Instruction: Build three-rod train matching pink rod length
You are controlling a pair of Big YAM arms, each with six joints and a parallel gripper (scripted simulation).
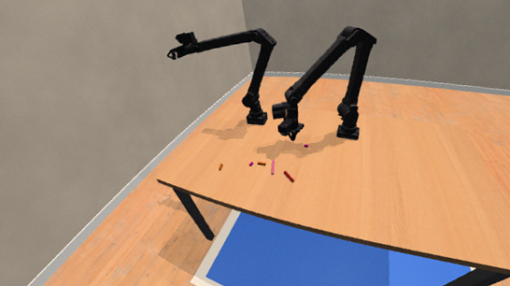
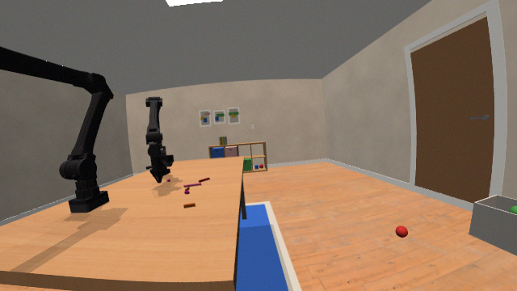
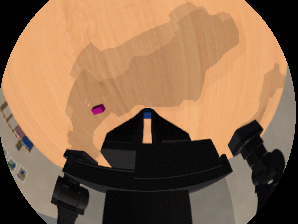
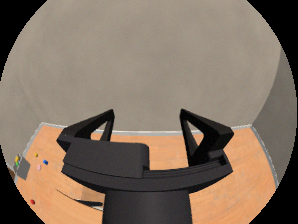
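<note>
Now: left hand 21 cm short of the pink rod, 3 cm to the left of it and 2 cm above it. The rest, counted from my left hand: tiny blue rod right at my left hand; red rod 25 cm ahead, 6 cm to the left, 2 cm below.
</note>
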